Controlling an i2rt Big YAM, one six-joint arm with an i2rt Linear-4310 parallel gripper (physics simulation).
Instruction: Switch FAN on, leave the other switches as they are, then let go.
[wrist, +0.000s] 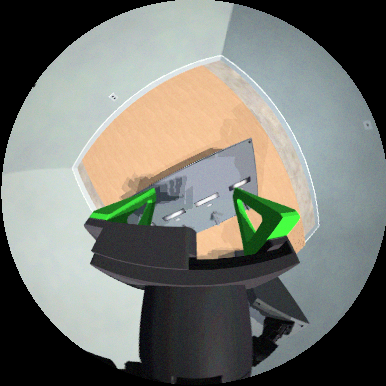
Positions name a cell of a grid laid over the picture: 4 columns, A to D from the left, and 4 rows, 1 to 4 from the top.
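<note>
Here is my gripper (C2), and I can see a grey switch panel (B3) as well.
</note>
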